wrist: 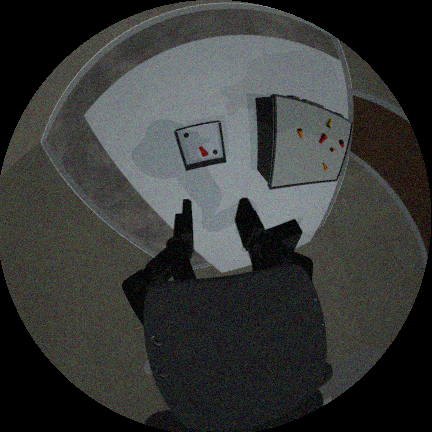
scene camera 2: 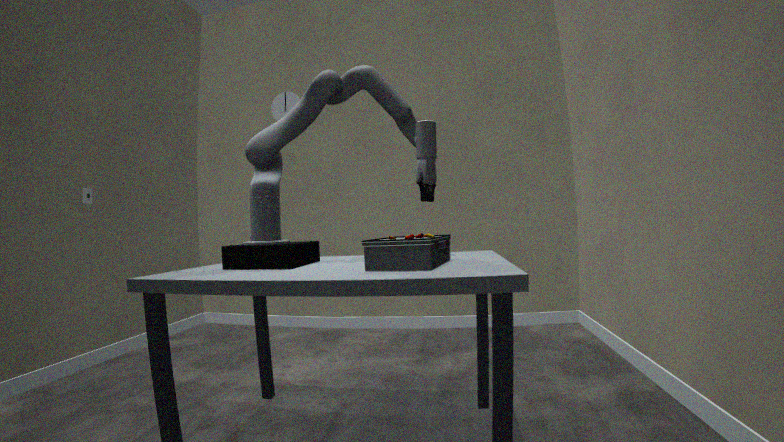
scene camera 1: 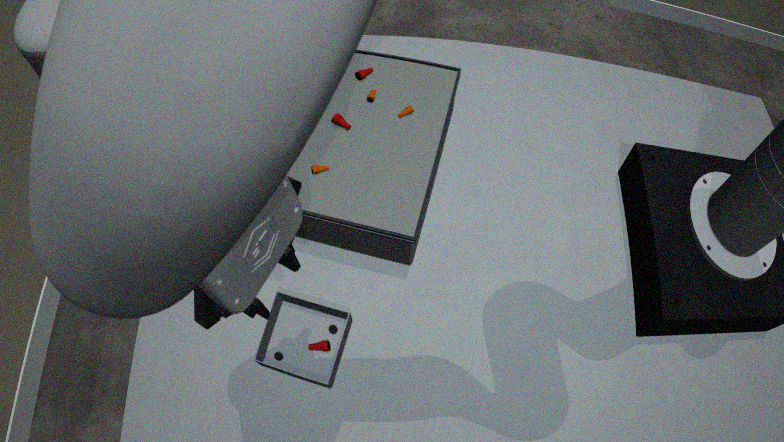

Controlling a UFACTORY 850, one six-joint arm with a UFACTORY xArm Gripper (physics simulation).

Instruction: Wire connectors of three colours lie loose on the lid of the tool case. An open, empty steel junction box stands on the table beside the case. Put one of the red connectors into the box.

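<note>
A red connector [scene camera 1: 319, 345] [wrist: 203, 151] lies on its side on the floor of the open steel junction box [scene camera 1: 315, 306] [wrist: 206, 163]. Two other red connectors [scene camera 1: 340, 121] [scene camera 1: 364, 73] [wrist: 323, 138] [wrist: 341, 143] lie on the lid [scene camera 1: 378, 186] [wrist: 295, 167] of the tool case [scene camera 2: 398, 257]. My gripper [scene camera 1: 281, 290] [scene camera 2: 427, 199] [wrist: 214, 209] is open, with nothing between its fingers. It hangs well above the table near the box, higher than the case lid. The box does not show in scene camera 2.
Three orange connectors [scene camera 1: 405, 112] [scene camera 1: 371, 96] [scene camera 1: 320, 169] and a yellow connector [wrist: 330, 123] also lie on the lid. The case stands beside the box. The black base block [scene camera 1: 647, 241] [scene camera 2: 269, 255] stands on the table [scene camera 2: 329, 286]. The arm covers part of the case in scene camera 1.
</note>
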